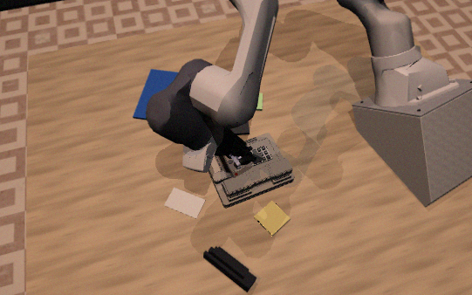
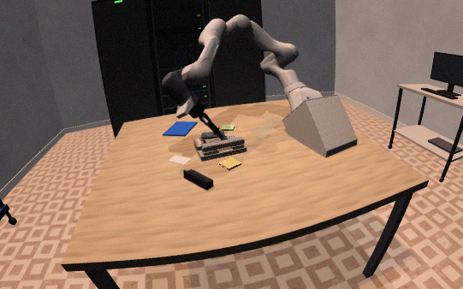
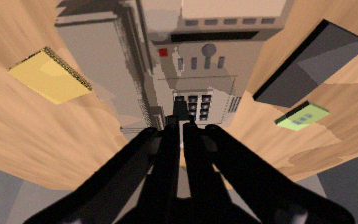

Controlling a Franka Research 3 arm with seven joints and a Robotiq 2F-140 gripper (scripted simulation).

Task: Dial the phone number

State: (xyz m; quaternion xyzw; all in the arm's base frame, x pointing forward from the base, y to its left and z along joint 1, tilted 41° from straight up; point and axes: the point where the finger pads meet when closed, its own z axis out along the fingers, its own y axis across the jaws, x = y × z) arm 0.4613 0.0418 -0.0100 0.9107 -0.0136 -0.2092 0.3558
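My gripper is now 60 mm to the right of the handset and 20 mm above it. Also, from my hand: black stapler 140 mm ahead, 260 mm to the left, 50 mm below; blue book 210 mm ahead, 340 mm to the right, 60 mm below; white card 220 mm ahead, 60 mm to the left, 60 mm below.
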